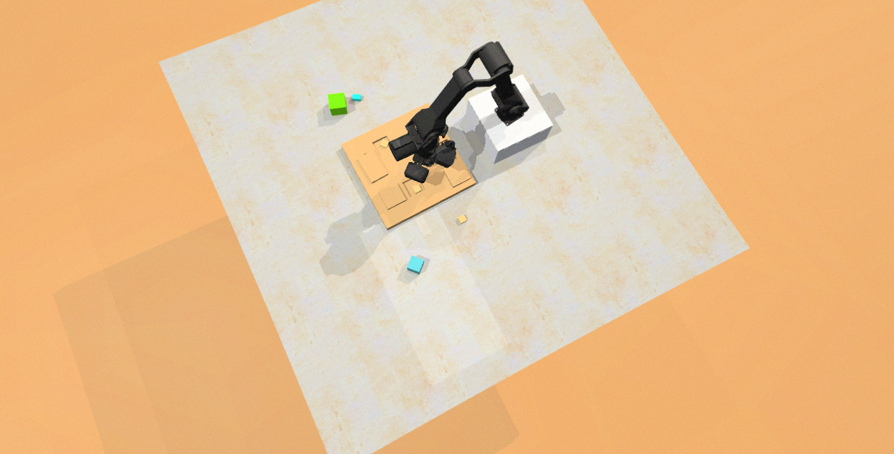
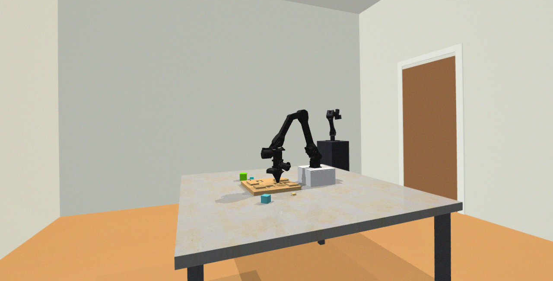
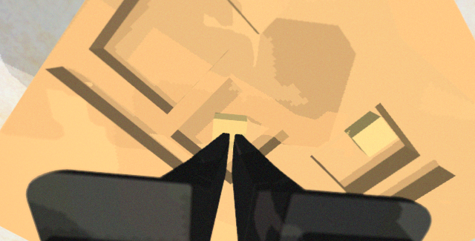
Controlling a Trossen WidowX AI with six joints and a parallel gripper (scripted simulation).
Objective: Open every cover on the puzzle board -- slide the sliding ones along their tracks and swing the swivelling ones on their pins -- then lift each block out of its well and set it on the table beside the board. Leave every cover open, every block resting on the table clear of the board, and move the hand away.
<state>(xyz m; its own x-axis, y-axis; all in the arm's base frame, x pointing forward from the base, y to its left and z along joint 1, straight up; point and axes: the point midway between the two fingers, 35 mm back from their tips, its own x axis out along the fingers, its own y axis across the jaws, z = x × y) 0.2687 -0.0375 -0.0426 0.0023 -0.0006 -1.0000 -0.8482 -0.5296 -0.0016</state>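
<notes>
Now: the tan puzzle board 4 cm ahead of my gripper tip, 1 cm to the right of it and 1 cm below it. Also, from my gripper tip: small cyan block (30 cm to the right, 5 cm ahead, 2 cm below); then green cube (30 cm to the right, 11 cm ahead); then cyan cube (24 cm to the left, 20 cm ahead, 1 cm below).
</notes>
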